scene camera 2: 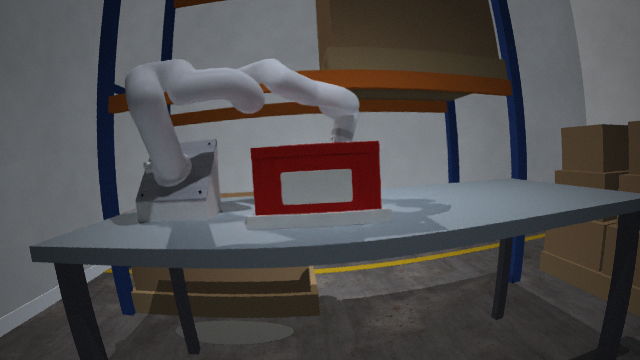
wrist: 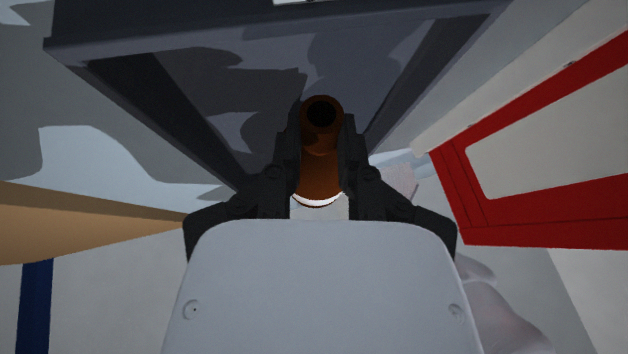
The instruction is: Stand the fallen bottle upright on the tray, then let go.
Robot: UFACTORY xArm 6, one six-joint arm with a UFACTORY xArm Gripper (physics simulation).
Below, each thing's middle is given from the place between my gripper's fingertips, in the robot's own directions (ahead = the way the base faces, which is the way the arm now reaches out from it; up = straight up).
I see the brown bottle (wrist: pixel 321 116) 60 mm behind my hand.
